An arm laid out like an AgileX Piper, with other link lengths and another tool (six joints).
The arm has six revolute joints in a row. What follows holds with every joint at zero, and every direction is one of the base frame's. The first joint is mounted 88.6 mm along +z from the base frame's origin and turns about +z. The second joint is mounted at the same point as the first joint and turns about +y. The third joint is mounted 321.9 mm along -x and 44 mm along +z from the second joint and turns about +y. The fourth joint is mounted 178.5 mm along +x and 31.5 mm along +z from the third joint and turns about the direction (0.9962, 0, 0.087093). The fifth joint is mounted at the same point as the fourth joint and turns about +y. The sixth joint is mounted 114.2 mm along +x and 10 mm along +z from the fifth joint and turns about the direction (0.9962, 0, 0.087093). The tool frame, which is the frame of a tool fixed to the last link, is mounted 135.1 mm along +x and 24 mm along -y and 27.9 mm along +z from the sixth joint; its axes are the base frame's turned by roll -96.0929, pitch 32.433 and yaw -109.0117 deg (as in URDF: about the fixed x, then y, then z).
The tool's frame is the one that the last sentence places.
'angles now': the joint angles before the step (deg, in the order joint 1, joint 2, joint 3, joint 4, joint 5, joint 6). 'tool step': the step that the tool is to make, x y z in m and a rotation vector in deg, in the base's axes. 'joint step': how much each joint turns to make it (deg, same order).
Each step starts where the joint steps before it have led.
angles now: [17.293, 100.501, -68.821, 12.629, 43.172, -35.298]
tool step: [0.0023, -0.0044, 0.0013, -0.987, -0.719, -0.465]
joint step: [0.125, -0.196, -0.004, -1.827, -0.400, 1.444]
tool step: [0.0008, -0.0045, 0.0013, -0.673, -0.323, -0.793]
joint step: [-0.009, -0.282, 0.014, -1.442, -0.022, 1.536]
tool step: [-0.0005, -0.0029, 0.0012, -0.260, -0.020, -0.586]
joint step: [-0.095, -0.291, -0.004, -0.660, 0.262, 0.884]
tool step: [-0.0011, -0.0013, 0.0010, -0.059, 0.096, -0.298]
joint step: [-0.045, -0.252, -0.017, -0.228, 0.338, 0.429]
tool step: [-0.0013, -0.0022, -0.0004, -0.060, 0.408, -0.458]
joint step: [-0.228, -0.085, -0.001, -0.107, 0.462, 0.363]
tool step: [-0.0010, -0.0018, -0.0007, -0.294, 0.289, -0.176]
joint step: [-0.066, -0.016, 0.010, -0.373, 0.338, 0.338]
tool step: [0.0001, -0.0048, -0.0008, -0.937, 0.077, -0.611]
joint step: [0.007, 0.001, 0.005, -1.517, 0.220, 1.390]
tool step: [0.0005, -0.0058, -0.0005, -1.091, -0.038, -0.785]
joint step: [0.002, -0.023, 0.012, -1.823, 0.179, 1.697]
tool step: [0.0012, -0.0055, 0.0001, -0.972, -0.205, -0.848]
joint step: [-0.011, -0.021, -0.035, -1.738, 0.065, 1.694]
